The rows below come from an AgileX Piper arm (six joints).
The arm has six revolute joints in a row. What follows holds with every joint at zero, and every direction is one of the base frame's.
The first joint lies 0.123 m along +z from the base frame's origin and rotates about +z.
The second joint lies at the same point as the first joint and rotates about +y.
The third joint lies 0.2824 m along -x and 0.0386 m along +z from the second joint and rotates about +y.
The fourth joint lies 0.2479 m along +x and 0.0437 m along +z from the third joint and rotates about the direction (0.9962, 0, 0.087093).
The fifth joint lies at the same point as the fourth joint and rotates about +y.
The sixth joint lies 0.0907 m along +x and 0.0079 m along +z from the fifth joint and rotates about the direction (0.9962, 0, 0.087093).
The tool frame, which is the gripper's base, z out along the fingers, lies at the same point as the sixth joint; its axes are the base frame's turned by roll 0, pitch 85.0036 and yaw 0 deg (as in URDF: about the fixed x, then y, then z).
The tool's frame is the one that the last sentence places.
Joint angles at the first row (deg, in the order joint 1, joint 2, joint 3, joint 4, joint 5, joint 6):
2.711 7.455 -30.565 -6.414 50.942 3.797
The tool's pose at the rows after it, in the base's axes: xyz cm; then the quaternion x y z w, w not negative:
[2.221 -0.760 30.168 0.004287 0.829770 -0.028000 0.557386]
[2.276 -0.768 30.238 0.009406 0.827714 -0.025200 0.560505]
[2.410 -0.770 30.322 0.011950 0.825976 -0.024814 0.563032]
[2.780 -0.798 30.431 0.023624 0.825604 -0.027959 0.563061]
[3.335 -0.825 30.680 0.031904 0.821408 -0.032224 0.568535]
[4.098 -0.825 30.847 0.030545 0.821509 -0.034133 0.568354]
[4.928 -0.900 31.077 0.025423 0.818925 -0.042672 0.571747]
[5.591 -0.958 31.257 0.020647 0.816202 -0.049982 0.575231]
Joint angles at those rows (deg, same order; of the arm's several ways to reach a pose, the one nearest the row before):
2.708 8.023 -30.566 -7.113 50.015 4.229
2.710 8.107 -30.566 -7.254 49.530 5.005
2.592 8.417 -30.565 -7.355 48.878 5.333
1.366 9.446 -30.565 -7.356 47.821 5.887
0.139 10.842 -30.565 -7.353 45.622 6.114
-0.026 12.865 -30.565 -7.528 43.619 6.111
-0.021 14.984 -30.566 -8.639 41.038 6.118
-0.029 16.651 -30.566 -9.617 38.884 6.133

